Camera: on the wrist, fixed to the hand. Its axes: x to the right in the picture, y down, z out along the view.
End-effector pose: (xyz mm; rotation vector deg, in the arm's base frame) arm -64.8 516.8 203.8 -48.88 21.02 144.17
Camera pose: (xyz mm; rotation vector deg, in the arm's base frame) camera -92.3 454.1 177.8 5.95 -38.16 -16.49
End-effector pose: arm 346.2 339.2 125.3 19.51 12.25 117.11
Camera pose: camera 275.7 321.1 117.9 11.84 6.91 -60.62
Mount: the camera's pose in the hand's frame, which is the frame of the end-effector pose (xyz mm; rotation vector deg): 14.7 65.0 -30.3 3.90 -35.66 -173.47
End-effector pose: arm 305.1 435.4 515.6 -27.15 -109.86 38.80
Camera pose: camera 328.4 501.4 494.2 139.66 -51.04 -71.23
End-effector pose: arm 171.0 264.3 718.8 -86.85 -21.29 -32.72
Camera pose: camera 216.1 230.1 672.4 -16.94 125.56 82.23
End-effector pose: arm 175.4 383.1 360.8 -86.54 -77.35 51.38
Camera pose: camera 227.9 392.7 310.6 92.86 -106.99 -45.34
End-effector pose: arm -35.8 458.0 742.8 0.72 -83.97 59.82
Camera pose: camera -52.4 522.1 711.7 109.25 -18.82 -87.51
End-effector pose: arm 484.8 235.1 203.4 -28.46 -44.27 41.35
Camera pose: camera 489.6 284.4 149.5 67.10 -61.11 -115.32
